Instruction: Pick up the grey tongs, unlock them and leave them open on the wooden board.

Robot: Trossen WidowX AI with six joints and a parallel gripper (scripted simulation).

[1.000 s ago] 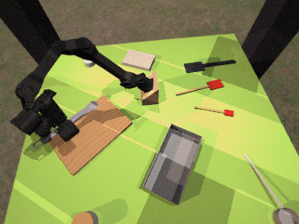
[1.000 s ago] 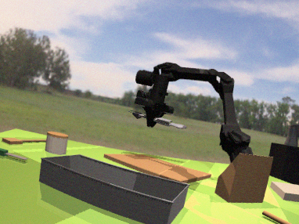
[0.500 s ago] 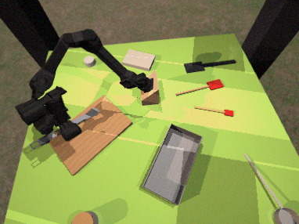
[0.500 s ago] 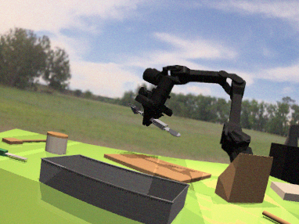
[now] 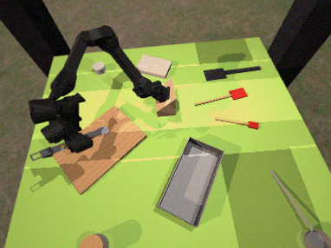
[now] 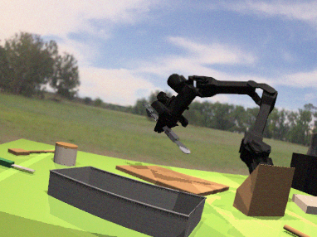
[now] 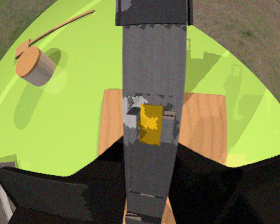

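My gripper tip is now 10 mm to the left of the yellow lock piece and 50 mm below it. Also, from my gripper tip: cork-topped canister: 300 mm ahead, 110 mm to the left, 130 mm below; then dark roasting tin: 50 mm ahead, 450 mm to the left, 140 mm below; then wooden board: 90 mm behind, 40 mm to the left, 160 mm below.
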